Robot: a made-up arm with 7 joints. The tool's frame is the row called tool.
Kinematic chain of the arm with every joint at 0, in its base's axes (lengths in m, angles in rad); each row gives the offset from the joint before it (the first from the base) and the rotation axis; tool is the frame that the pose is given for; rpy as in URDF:
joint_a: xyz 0 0 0.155 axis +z
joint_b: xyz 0 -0.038 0.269 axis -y
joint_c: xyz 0 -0.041 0.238 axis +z
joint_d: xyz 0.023 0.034 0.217 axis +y
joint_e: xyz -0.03 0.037 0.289 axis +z
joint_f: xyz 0 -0.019 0.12 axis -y
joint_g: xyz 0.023 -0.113 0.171 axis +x
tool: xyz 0 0 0 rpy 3.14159 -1.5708 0
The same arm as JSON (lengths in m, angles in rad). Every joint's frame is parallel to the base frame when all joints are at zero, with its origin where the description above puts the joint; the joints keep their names.
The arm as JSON. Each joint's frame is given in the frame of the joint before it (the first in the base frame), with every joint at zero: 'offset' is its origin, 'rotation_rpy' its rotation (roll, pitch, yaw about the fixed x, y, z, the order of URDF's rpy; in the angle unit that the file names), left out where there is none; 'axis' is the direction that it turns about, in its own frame. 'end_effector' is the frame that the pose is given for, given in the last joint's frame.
{"length_unit": "m", "angle_unit": "rad", "chain": [
  {"id": "joint_a", "offset": [0.0, 0.0, 0.155], "axis": "+z"},
  {"id": "joint_b", "offset": [0.0, -0.038, 0.269], "axis": "-y"},
  {"id": "joint_c", "offset": [0.0, -0.041, 0.238], "axis": "+z"},
  {"id": "joint_d", "offset": [0.023, 0.034, 0.217], "axis": "+y"},
  {"id": "joint_e", "offset": [-0.03, 0.037, 0.289], "axis": "+z"},
  {"id": "joint_f", "offset": [0.0, -0.019, 0.12], "axis": "-y"},
  {"id": "joint_g", "offset": [0.023, -0.113, 0.171], "axis": "+x"}
], "end_effector": {"offset": [0.0, 0.0, 0.0], "rotation_rpy": [3.1416, -1.5708, 0.0]}}

